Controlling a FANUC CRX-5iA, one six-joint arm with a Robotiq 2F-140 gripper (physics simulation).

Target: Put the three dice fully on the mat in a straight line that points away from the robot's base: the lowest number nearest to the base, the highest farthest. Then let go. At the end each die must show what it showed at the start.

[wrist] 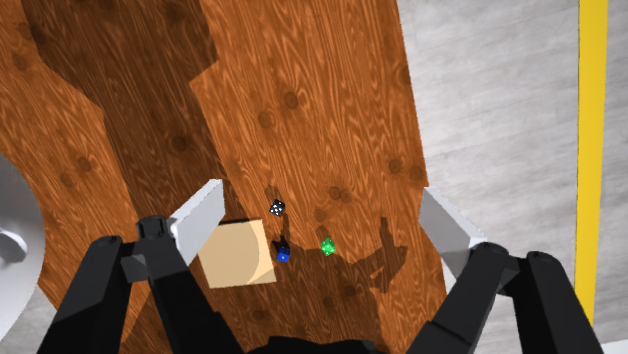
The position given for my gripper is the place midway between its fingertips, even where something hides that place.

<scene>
I see my gripper (321,200) and a square mat (235,254).
</scene>
